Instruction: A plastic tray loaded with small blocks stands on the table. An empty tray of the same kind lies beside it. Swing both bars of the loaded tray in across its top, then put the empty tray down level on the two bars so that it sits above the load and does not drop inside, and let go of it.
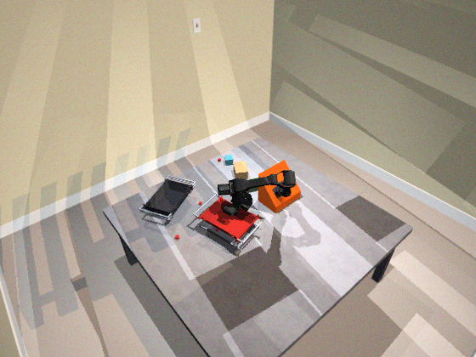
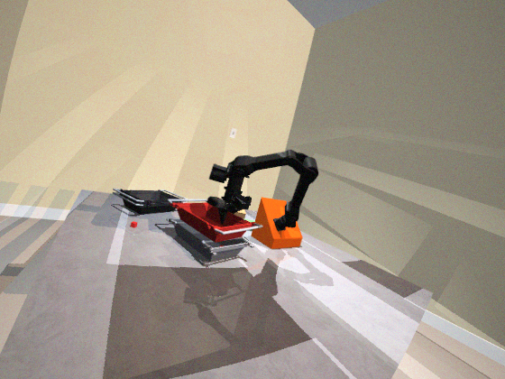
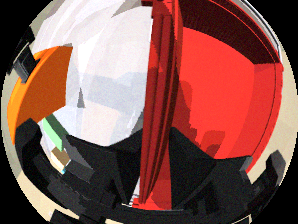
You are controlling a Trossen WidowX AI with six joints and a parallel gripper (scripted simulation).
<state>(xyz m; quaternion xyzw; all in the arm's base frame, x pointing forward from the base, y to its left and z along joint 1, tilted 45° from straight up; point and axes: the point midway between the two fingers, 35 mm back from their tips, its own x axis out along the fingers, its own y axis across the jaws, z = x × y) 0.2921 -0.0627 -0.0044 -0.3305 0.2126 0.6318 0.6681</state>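
Right now the red tray is 70 mm ahead of my gripper tip, 10 mm to the left of it and 30 mm above it. The rest, counted from my gripper tip: green block (310 mm behind, 160 mm to the right, 60 mm below); then tan block (350 mm behind, 320 mm to the right, 50 mm below); then cyan block (390 mm behind, 480 mm to the right, 60 mm below).
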